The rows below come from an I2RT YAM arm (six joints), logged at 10 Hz.
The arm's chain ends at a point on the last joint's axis. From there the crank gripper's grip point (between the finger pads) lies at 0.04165 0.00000 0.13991 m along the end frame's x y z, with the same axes.
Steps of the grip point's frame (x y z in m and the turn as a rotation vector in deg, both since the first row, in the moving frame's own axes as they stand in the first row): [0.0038, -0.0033, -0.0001, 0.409, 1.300, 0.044]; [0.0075, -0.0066, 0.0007, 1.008, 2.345, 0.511]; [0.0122, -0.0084, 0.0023, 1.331, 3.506, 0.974]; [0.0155, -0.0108, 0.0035, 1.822, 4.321, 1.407]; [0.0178, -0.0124, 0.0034, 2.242, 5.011, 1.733]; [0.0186, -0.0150, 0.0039, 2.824, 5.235, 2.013]
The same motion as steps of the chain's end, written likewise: [0.0006, -0.0023, 0.0009, 0.409, 1.300, 0.044]; [0.0018, -0.0046, 0.0025, 1.008, 2.345, 0.511]; [0.0037, -0.0060, 0.0051, 1.331, 3.506, 0.974]; [0.0050, -0.0076, 0.0071, 1.822, 4.321, 1.407]; [0.0057, -0.0084, 0.0077, 2.242, 5.011, 1.733]; [0.0059, -0.0099, 0.0084, 2.824, 5.235, 2.013]
